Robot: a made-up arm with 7 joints.
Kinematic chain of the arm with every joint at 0, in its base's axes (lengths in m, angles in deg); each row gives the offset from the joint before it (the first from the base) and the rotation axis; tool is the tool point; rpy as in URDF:
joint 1: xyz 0 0 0.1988 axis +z
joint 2: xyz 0 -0.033 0.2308 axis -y
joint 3: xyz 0 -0.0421 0.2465 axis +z
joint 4: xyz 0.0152 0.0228 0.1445 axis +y
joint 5: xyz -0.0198 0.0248 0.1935 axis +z
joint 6: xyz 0 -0.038 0.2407 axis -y
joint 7: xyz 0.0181 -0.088 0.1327 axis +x
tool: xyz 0 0 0 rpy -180 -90 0
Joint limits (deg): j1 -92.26..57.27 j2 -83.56..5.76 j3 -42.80..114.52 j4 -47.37..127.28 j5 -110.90..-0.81 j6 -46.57..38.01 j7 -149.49..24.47
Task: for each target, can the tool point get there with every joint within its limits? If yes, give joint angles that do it. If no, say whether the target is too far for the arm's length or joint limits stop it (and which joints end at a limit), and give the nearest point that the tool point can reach.
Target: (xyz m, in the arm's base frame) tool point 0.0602 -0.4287 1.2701
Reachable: yes | joints -55.92 -20.09 76.75 -9.22 -33.29 -28.18 -61.09
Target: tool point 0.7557 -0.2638 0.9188
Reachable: yes | joints 15.20 -59.95 80.70 -29.09 -87.96 2.41 -40.45
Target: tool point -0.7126 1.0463 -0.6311
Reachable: no: too far | nearest point -0.0864 0.5636 0.0705 | short by 1.057 m
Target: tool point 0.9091 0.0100 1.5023
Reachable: no: too far | nearest point 0.6381 0.0070 1.1826 | short by 0.419 m
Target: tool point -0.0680 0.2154 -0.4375
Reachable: no: joint limits stop it (at a limit: joint 1, joint 2, joint 5) | nearest point 0.0621 0.2440 -0.0932 | short by 0.369 m
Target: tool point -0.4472 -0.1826 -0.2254
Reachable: no: joint limits stop it (at a limit: joint 1, joint 2, joint 5) | nearest point -0.3576 -0.2349 -0.0496 | short by 0.204 m
